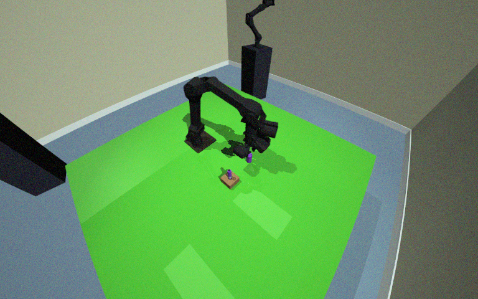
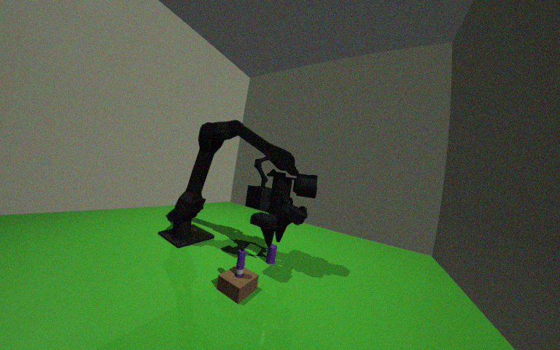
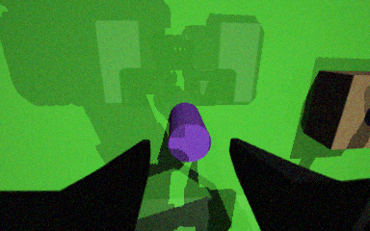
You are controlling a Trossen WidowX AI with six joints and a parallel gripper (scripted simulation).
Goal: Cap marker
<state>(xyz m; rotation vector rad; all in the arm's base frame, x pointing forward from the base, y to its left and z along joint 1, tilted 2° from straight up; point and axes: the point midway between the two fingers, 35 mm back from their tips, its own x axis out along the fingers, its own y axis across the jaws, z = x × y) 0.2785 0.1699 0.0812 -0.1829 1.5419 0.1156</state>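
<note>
Now: gripper tip 3 cm above the purple cap.
</note>
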